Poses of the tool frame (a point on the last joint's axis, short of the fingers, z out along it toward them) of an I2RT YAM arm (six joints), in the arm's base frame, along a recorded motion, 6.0 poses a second.
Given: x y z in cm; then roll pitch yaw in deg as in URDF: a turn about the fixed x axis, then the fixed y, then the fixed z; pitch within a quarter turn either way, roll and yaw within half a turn.
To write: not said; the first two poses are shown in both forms.
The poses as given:
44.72 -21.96 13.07 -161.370 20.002 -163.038
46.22 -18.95 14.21 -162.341 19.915 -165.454
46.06 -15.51 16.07 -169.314 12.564 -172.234
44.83 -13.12 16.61 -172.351 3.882 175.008
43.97 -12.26 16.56 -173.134 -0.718 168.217
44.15 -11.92 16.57 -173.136 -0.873 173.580
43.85 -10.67 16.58 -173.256 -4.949 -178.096
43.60 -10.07 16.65 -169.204 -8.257 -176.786
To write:
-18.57 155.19 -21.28 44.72 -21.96 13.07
-15.61 156.12 -20.68 46.22 -18.95 14.21
-9.55 165.91 -14.27 46.06 -15.51 16.07
8.07 175.87 -12.02 44.83 -13.12 16.61
-18.23 -177.34 10.52 43.97 -12.26 16.56
-9.91 -178.16 10.61 44.15 -11.92 16.57
3.35 -174.83 10.43 43.85 -10.67 16.58
5.97 -171.19 16.53 43.60 -10.07 16.65

